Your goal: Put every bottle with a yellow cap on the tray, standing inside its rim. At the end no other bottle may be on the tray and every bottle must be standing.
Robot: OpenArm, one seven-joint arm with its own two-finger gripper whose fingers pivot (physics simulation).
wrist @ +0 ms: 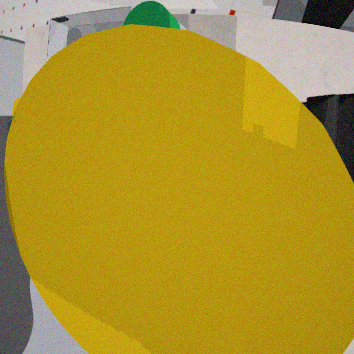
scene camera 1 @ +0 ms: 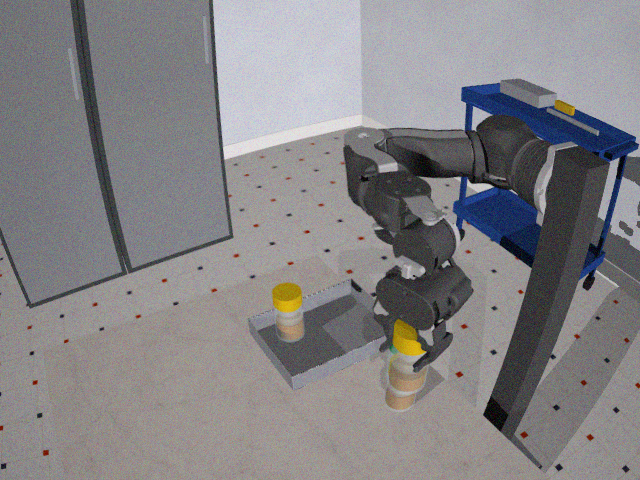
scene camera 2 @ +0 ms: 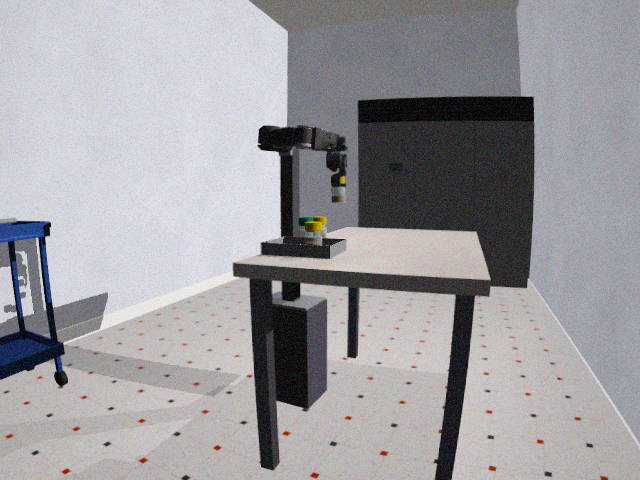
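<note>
My gripper (scene camera 1: 405,352) (scene camera 2: 338,182) (wrist: 205,198) is shut on a yellow-capped bottle (scene camera 1: 408,369) (scene camera 2: 338,192) (wrist: 165,200), held nearly upright high above the table. Its cap fills most of the wrist view. A second yellow-capped bottle (scene camera 1: 287,312) (scene camera 2: 313,233) stands inside the grey tray (scene camera 1: 330,369) (scene camera 2: 294,249) (wrist: 57,42), near its left end in scene camera 1. A third yellow-capped bottle (scene camera 1: 399,401) (scene camera 2: 320,221) stands on the table beside the tray, mostly hidden behind the held one in scene camera 1. A green-capped bottle (scene camera 1: 393,349) (scene camera 2: 306,221) (wrist: 150,15) is close by, partly hidden.
The table (scene camera 1: 180,403) (scene camera 2: 408,253) extends away from the tray toward the left and front of scene camera 1. The arm's dark post (scene camera 1: 555,279) (scene camera 2: 287,196) rises at the table's side. A blue cart (scene camera 1: 615,135) (scene camera 2: 31,229) and a grey cabinet (scene camera 1: 160,134) stand farther off.
</note>
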